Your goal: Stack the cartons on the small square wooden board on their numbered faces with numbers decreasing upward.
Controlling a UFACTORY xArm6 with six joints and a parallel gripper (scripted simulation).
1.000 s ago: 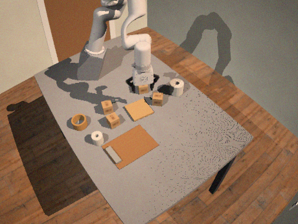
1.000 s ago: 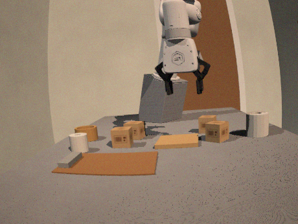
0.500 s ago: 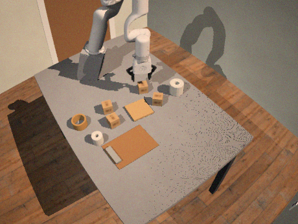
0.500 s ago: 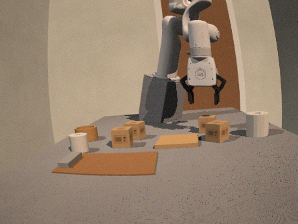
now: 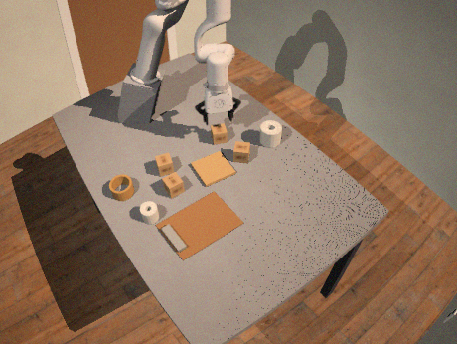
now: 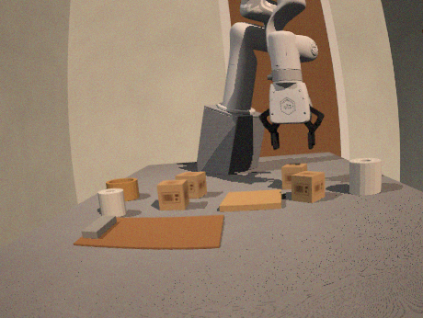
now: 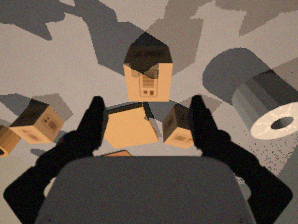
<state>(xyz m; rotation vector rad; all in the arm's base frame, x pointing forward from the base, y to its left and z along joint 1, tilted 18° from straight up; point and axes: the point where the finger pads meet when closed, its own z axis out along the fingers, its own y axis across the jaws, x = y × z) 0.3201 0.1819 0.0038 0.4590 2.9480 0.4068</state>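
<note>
My hand is 13 cm short of the small square wooden board, 10 cm above it and 9 cm to the left of it. Also, from my hand: large white roll 17 cm to the left, 11 cm ahead, 7 cm below; then small white roll 38 cm to the right, 22 cm ahead, 8 cm below; then brown tape ring 43 cm to the right, 8 cm below, 6 cm ahead.
</note>
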